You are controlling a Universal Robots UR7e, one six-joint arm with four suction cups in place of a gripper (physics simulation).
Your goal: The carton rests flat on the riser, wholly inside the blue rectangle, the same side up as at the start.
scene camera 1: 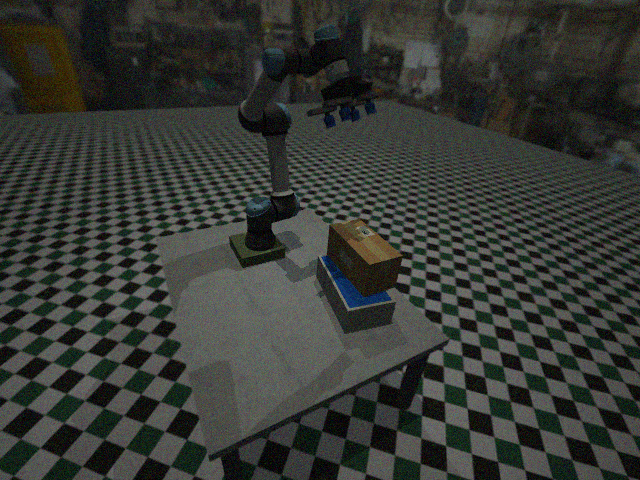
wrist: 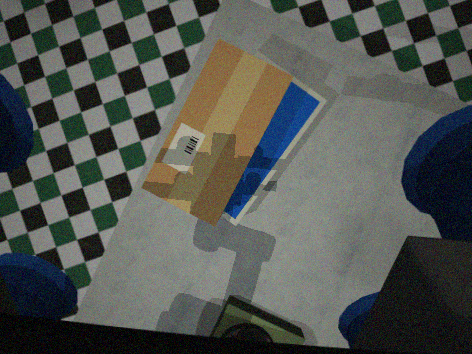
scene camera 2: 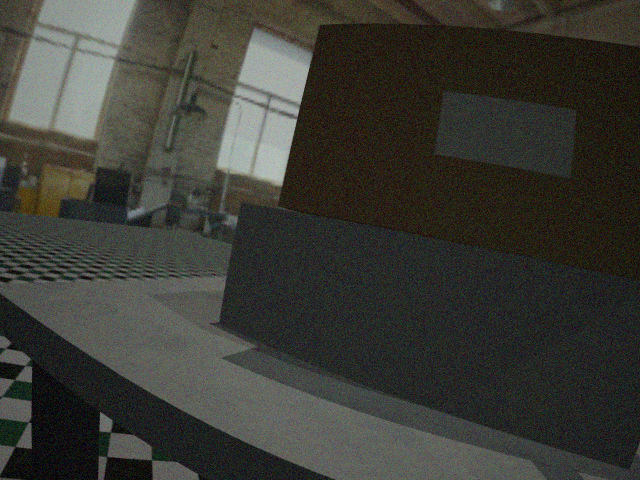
The suction head holds nothing. A brown carton rests on a riser.
